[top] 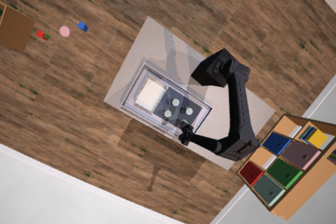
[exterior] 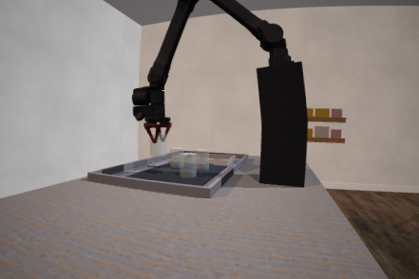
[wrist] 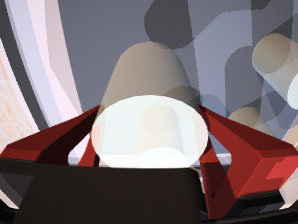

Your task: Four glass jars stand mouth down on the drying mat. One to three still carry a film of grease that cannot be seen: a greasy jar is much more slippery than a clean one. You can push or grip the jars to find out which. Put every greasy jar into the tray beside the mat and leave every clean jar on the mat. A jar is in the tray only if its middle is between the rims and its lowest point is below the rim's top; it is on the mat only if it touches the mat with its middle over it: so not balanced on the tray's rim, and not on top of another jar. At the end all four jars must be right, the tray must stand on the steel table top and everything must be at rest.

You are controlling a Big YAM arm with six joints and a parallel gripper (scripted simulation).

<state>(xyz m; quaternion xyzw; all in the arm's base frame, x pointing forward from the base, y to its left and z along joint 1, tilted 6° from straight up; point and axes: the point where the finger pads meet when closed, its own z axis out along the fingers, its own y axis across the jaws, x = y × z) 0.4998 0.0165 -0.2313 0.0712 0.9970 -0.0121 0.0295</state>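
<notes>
The pale tray lies 400 mm to the right of my hand, 130 mm below it and 120 mm behind it. Round my hand: dark drying mat (140 mm below, 80 mm to the right, 80 mm behind).
</notes>
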